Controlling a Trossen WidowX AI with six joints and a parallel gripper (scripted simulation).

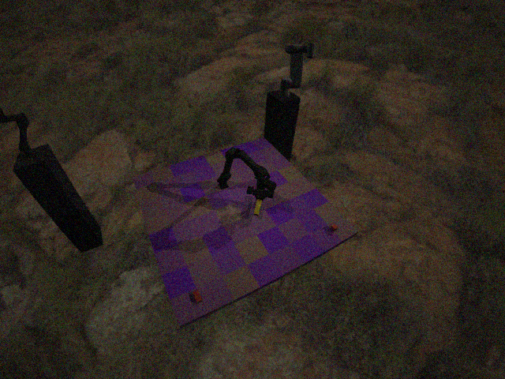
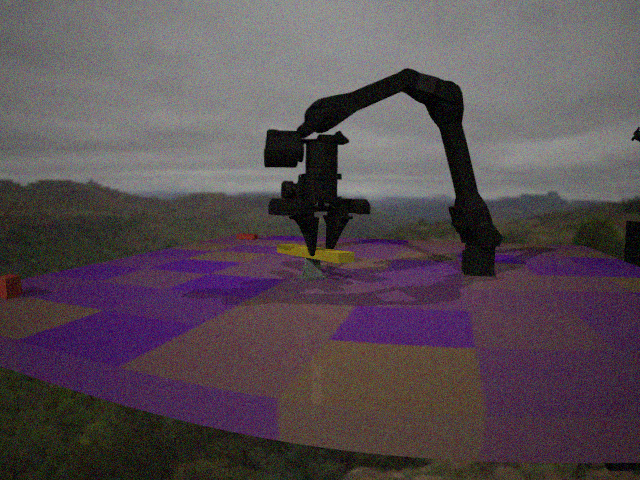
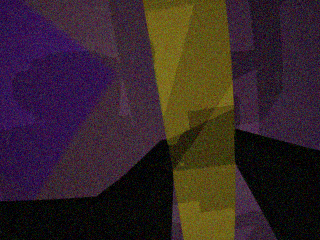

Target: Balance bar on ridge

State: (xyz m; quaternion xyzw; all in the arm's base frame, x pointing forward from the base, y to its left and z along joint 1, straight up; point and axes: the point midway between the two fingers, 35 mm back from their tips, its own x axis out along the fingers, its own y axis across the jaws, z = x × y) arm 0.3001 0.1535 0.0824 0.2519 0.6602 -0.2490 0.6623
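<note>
My gripper tip is 20 mm short of the yellow bar and 20 mm to the left of it.
</note>
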